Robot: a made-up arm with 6 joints. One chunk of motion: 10 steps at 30 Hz.
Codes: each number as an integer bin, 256 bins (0 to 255) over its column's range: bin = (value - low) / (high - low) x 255, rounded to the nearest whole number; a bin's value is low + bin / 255 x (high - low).
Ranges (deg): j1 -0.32..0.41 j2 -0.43..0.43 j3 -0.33..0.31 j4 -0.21..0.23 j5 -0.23..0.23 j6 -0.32..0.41
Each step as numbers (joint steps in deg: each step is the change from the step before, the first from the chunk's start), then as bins.
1 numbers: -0.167 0.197 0.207 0.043 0.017 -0.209
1 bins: 53 186 214 147 137 39
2 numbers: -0.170 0.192 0.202 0.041 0.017 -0.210
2 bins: 52 184 212 145 137 38
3 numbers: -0.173 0.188 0.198 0.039 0.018 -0.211
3 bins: 51 183 210 144 137 38
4 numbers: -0.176 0.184 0.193 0.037 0.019 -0.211
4 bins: 50 182 208 143 138 38
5 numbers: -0.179 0.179 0.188 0.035 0.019 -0.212
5 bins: 49 181 206 142 138 38
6 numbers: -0.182 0.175 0.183 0.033 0.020 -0.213
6 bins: 48 179 204 141 139 37
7 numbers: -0.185 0.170 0.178 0.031 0.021 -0.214
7 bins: 47 178 202 140 139 37
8 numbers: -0.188 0.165 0.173 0.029 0.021 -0.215
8 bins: 46 176 200 139 139 37
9 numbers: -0.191 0.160 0.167 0.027 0.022 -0.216
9 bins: 45 175 198 137 140 36
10 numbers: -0.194 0.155 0.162 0.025 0.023 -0.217
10 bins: 44 173 196 136 140 36
